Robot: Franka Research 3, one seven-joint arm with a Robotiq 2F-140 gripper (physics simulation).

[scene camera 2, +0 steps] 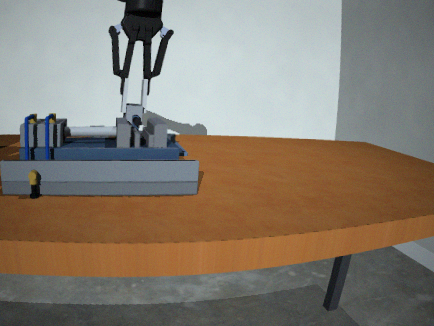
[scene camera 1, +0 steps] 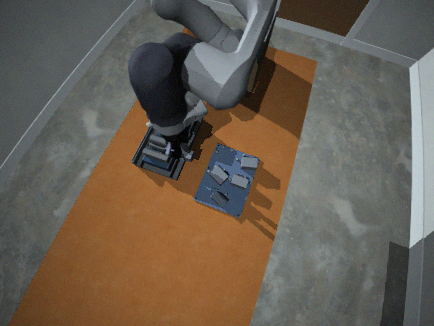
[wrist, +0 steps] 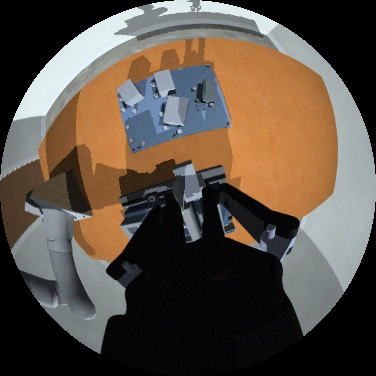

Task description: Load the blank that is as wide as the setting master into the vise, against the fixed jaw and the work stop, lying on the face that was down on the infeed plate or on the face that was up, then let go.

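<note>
My gripper [scene camera 1: 181, 150] [scene camera 2: 134, 95] [wrist: 189, 184] is shut on a light grey blank [scene camera 2: 134, 109] [wrist: 188, 181], pointing down over the vise [scene camera 2: 100, 153] [wrist: 215, 175]. In the scene camera 2 view the blank is at the top of the gap between the rod-side jaw [scene camera 2: 121, 131] and the jaw at the right [scene camera 2: 159, 134]; its lower part is hidden, so contact with the jaws or stop cannot be told. A small dark round part [scene camera 2: 137, 121] shows before it. The infeed plate [scene camera 1: 204, 188] [wrist: 216, 118] bears several grey blocks; which is the setting master is unclear.
A long grey wall [scene camera 2: 100, 171] stands in front of the vise, with a yellow and black fitting [scene camera 2: 33, 179]. A rod [scene camera 2: 92, 131] and blue hoops [scene camera 2: 48, 137] are on the vise's left side. A dark block [scene camera 1: 219, 198] [wrist: 208, 92] stands near the infeed plate's end.
</note>
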